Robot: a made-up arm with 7 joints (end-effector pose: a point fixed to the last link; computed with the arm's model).
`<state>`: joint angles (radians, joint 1 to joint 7).
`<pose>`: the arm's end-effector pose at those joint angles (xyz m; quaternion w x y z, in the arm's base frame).
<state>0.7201 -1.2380 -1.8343 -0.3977 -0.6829 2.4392 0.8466</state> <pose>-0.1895 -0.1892 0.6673 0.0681 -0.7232 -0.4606 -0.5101</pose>
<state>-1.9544 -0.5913 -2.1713 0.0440 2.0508 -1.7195 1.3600</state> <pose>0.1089 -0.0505 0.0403 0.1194 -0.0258 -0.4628 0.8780</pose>
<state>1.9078 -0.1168 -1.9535 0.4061 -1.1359 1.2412 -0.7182</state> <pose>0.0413 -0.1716 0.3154 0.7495 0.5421 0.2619 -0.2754</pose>
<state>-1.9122 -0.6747 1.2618 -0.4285 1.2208 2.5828 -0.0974</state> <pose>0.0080 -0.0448 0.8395 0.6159 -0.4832 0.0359 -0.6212</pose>
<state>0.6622 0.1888 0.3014 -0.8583 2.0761 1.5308 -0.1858</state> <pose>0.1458 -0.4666 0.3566 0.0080 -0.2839 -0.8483 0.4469</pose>
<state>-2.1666 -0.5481 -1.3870 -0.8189 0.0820 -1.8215 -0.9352</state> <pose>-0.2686 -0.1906 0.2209 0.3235 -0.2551 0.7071 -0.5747</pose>
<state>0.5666 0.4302 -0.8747 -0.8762 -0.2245 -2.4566 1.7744</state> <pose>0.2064 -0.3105 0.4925 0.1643 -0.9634 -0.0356 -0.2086</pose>
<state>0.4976 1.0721 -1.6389 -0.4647 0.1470 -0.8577 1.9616</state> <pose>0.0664 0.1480 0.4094 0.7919 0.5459 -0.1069 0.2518</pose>
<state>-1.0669 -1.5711 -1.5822 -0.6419 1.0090 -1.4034 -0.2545</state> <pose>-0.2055 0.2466 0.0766 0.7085 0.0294 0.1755 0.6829</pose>
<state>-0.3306 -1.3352 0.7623 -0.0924 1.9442 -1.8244 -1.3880</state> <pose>-0.2041 -0.6698 1.0123 0.5915 -0.4239 -0.2818 -0.6253</pose>
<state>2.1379 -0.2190 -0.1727 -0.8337 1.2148 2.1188 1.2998</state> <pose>0.0985 -0.3047 -0.0219 0.6678 0.6377 0.3533 -0.1503</pose>
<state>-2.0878 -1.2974 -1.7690 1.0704 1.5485 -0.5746 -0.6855</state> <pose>-0.0456 0.2206 0.2255 0.5640 0.5067 -0.3260 0.5647</pose>
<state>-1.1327 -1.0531 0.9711 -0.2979 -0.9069 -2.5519 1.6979</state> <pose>0.0002 -0.2550 0.8638 0.2541 -0.6461 -0.5584 -0.4540</pose>
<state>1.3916 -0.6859 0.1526 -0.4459 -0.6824 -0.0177 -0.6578</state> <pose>-0.1228 -0.3472 0.3358 0.1341 0.8009 -0.2434 0.5304</pose>
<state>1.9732 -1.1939 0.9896 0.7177 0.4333 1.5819 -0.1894</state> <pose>-0.1353 -0.0834 -0.0249 0.0828 0.8879 0.4058 0.2000</pose>
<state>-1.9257 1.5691 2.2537 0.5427 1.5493 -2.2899 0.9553</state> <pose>-0.5403 -0.4964 0.6629 0.6053 -0.2261 0.7365 0.2001</pose>
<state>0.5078 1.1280 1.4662 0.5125 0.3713 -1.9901 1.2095</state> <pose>-0.1418 -0.4407 -0.2443 0.5577 -0.2061 0.1436 0.7911</pose>
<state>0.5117 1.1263 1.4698 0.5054 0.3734 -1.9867 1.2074</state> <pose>-0.1422 -0.4382 -0.2457 0.5598 -0.2062 0.1437 0.7896</pose>
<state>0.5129 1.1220 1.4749 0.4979 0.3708 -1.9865 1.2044</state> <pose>-0.1424 -0.4377 -0.2462 0.5644 -0.2079 0.1473 0.7852</pose>
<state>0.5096 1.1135 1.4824 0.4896 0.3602 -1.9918 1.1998</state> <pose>-0.1422 -0.4405 -0.2452 0.5732 -0.2124 0.1566 0.7758</pose>
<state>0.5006 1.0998 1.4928 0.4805 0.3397 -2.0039 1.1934</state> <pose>-0.1417 -0.4475 -0.2420 0.5869 -0.2202 0.1727 0.7598</pose>
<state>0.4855 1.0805 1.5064 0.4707 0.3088 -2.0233 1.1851</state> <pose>-0.1410 -0.4586 -0.2365 0.6055 -0.2309 0.1955 0.7360</pose>
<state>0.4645 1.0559 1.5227 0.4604 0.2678 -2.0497 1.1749</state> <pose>-0.1402 -0.4734 -0.2284 0.6283 -0.2443 0.2240 0.7039</pose>
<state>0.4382 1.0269 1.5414 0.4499 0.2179 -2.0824 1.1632</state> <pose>-0.1398 -0.4909 -0.2177 0.6539 -0.2590 0.2562 0.6631</pose>
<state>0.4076 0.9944 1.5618 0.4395 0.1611 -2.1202 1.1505</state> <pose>-0.1400 -0.5100 -0.2046 0.6809 -0.2740 0.2898 0.6143</pose>
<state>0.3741 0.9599 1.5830 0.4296 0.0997 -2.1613 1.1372</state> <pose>-0.1409 -0.5293 -0.1897 0.7075 -0.2881 0.3222 0.5591</pose>
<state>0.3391 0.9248 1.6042 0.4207 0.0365 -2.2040 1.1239</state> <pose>-0.1424 -0.5475 -0.1737 0.7326 -0.3003 0.3513 0.4998</pose>
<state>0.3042 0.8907 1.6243 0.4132 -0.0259 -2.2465 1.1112</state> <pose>-0.1442 -0.5639 -0.1576 0.7548 -0.3101 0.3755 0.4394</pose>
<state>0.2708 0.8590 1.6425 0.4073 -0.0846 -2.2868 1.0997</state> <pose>-0.1461 -0.5779 -0.1421 0.7735 -0.3175 0.3942 0.3814</pose>
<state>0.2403 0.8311 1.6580 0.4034 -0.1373 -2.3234 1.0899</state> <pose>-0.1477 -0.5894 -0.1281 0.7886 -0.3225 0.4074 0.3289</pose>
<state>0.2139 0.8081 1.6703 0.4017 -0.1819 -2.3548 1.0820</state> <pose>-0.1490 -0.5986 -0.1161 0.8000 -0.3257 0.4159 0.2846</pose>
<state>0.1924 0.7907 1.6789 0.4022 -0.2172 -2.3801 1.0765</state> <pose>-0.1498 -0.6057 -0.1064 0.8081 -0.3277 0.4206 0.2504</pose>
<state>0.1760 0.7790 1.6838 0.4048 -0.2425 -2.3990 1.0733</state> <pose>-0.1501 -0.6111 -0.0989 0.8133 -0.3291 0.4228 0.2269</pose>
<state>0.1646 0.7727 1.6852 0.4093 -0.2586 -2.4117 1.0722</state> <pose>-0.1500 -0.6152 -0.0937 0.8162 -0.3303 0.4233 0.2136</pose>
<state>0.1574 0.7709 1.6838 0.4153 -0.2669 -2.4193 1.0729</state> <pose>-0.1495 -0.6183 -0.0902 0.8172 -0.3315 0.4228 0.2088</pose>
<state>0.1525 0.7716 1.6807 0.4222 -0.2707 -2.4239 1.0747</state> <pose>-0.1489 -0.6208 -0.0877 0.8171 -0.3327 0.4219 0.2089</pose>
